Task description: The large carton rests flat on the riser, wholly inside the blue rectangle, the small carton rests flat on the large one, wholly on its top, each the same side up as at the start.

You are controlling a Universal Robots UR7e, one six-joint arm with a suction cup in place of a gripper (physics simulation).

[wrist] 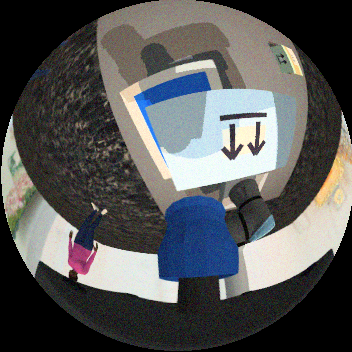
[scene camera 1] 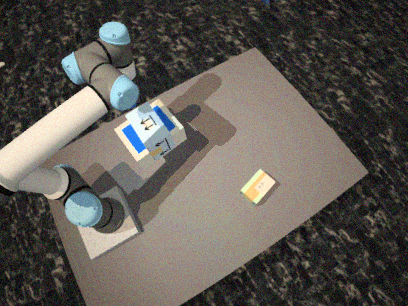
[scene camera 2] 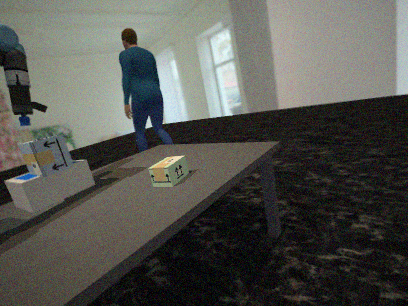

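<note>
The large carton (scene camera 1: pixel 145 122) (scene camera 2: pixel 55 155) (wrist: pixel 215 145), pale blue-grey with black arrows and tan tape, stands on the riser (scene camera 1: pixel 120 131) (scene camera 2: pixel 50 192) (wrist: pixel 145 135) and looks level. The blue rectangle (scene camera 1: pixel 133 139) (scene camera 2: pixel 27 177) (wrist: pixel 175 85) shows beside it; the carton hides the rest, so I cannot tell whether it is wholly inside. The small carton (scene camera 1: pixel 258 186) (scene camera 2: pixel 169 171) (wrist: pixel 285 59), pale green with orange tape, lies flat on the table, side arrows up. My blue suction cup (scene camera 2: pixel 25 120) (wrist: pixel 198 240) is open and empty, a little above the large carton with a visible gap.
The arm's base stands on a pale plate (scene camera 1: pixel 95 245) at the table's left. The arm's links reach over the table's left edge near the riser. A person in teal (scene camera 2: pixel 141 80) stands beyond the table, and one in pink (wrist: pixel 80 257) shows in the wrist view.
</note>
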